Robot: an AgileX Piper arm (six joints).
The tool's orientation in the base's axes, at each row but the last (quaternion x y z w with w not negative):
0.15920, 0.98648, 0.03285, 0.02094
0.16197, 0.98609, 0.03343, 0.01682
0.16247, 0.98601, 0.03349, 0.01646
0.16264, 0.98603, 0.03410, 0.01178
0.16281, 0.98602, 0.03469, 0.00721
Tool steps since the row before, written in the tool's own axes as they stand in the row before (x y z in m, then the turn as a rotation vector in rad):
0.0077, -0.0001, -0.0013, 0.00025, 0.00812, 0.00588
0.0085, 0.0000, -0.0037, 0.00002, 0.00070, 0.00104
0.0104, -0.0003, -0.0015, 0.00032, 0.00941, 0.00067
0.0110, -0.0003, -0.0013, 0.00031, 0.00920, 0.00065
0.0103, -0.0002, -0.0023, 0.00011, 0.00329, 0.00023
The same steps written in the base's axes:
-0.0074, 0.0023, 0.0011, 0.00261, 0.00811, -0.00529
-0.0082, 0.0025, 0.0035, 0.00025, 0.00073, -0.00099
-0.0100, 0.0030, 0.0013, 0.00273, 0.00904, 0.00000
-0.0106, 0.0032, 0.0011, 0.00267, 0.00883, 0.00000
-0.0099, 0.0030, 0.0022, 0.00096, 0.00316, 0.00000

